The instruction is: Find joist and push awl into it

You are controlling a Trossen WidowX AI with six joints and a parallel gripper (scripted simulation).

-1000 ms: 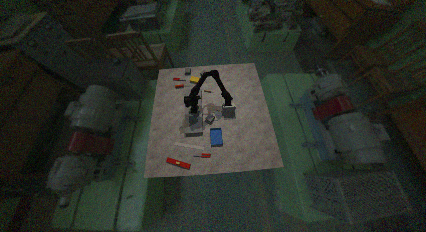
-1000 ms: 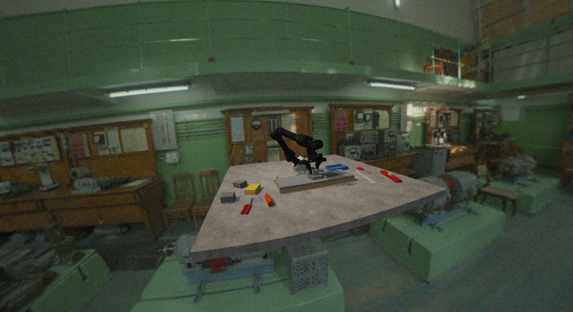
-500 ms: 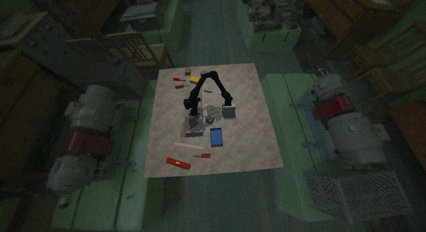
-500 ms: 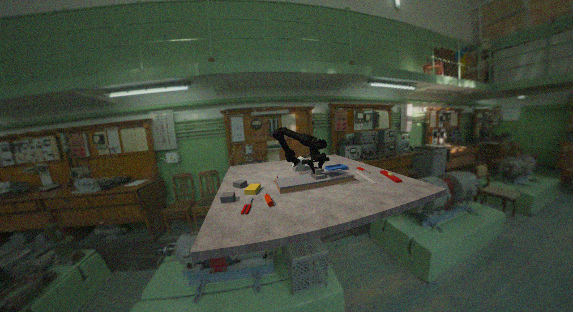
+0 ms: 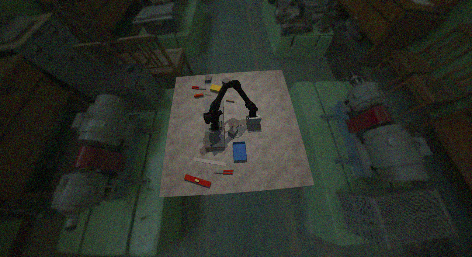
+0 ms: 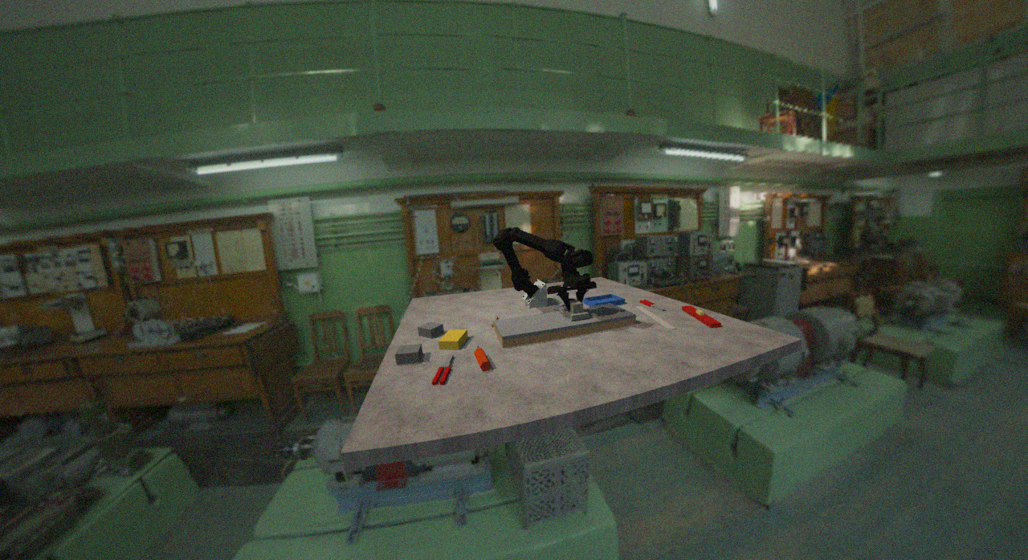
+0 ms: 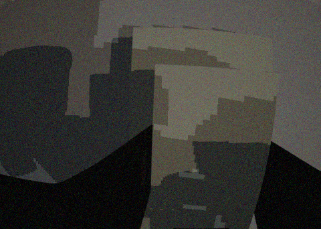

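My gripper tip is 4 cm past the dark display and 3 cm below it. From my gripper tip the other things lie so: awl (29 cm to the right, 17 cm behind, 6 cm below); then white ruler (34 cm to the left, 6 cm below, 3 cm ahead); then stud finder (2 cm behind, 2 cm above).
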